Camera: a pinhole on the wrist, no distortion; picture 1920 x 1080 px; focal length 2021.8 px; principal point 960.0 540.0 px. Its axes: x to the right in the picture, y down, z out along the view. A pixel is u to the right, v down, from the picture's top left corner.
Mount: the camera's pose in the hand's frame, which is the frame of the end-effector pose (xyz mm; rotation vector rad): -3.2 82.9 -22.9 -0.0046 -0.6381 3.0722
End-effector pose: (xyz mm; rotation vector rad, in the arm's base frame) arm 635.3 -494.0 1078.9 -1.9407 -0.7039 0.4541
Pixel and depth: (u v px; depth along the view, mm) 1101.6 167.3 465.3
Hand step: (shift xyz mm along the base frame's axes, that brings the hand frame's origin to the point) -290.9 280.9 -174.0
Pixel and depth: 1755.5 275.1 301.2
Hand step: -250.6 102.8 -118.1
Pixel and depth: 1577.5 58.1 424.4
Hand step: -337.5 186.0 -186.1
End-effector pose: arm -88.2 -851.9 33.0 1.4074 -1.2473 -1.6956
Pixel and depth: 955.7 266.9 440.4
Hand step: -383.0 131.8 -34.9
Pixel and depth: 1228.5 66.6 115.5
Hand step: -92.2 19.7 63.8
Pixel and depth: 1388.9 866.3 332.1
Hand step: -219.0 176.7 -61.5
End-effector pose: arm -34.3 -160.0 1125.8 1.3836 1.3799 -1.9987
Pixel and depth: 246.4 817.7 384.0
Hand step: -306.4 -177.4 -34.3
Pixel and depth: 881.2 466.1 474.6
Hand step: -288.8 -312.4 56.7
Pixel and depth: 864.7 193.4 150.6
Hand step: -33.4 -128.1 -20.5
